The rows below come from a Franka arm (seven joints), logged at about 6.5 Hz.
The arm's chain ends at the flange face. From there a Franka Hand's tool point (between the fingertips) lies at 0.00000 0.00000 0.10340 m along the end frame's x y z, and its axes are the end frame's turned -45 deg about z.
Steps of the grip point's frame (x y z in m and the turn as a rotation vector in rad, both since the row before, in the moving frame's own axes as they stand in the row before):
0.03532 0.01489 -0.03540 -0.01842 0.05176 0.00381
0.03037 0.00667 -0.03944 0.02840 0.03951 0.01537
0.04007 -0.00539 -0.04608 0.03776 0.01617 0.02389
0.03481 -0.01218 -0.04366 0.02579 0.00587 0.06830
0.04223 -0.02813 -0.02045 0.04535 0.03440 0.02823
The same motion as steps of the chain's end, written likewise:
0.03037 -0.01202 -0.03524 0.02357 0.04962 0.00381
0.02534 -0.01180 -0.03932 0.04802 0.00786 0.01537
0.02605 -0.02818 -0.04599 0.03813 -0.01527 0.02389
0.01738 -0.03086 -0.04362 0.02239 -0.01409 0.06830
0.01069 -0.04391 -0.02028 0.05639 -0.00774 0.02823

